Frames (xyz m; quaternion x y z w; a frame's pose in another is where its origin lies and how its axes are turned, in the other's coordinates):
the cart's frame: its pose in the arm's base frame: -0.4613 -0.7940 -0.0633 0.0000 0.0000 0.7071 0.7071
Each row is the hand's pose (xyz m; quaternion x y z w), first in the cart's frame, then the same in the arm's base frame.
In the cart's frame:
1: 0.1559 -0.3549 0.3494 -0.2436 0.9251 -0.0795 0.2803
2: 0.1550 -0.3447 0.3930 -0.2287 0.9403 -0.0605 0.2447
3: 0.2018 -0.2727 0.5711 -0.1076 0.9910 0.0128 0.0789
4: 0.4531 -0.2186 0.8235 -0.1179 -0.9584 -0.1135 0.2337
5: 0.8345 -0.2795 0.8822 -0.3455 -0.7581 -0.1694 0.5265
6: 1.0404 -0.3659 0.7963 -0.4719 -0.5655 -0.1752 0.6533
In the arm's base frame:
1: -0.1064 -0.6381 0.2861 -0.8264 0.4819 0.1420 0.2544
2: -0.1166 -0.6390 0.3297 -0.8266 0.5032 0.1302 0.2158
3: -0.1886 -0.5922 0.5078 -0.7768 0.6246 0.0648 0.0467
4: -0.2427 -0.3409 0.7602 0.5943 -0.7611 0.0850 0.2455
5: -0.1818 0.0405 0.8189 0.2918 -0.7804 0.2525 0.4921
6: -0.0954 0.2464 0.7330 0.0662 -0.7336 0.3381 0.5858

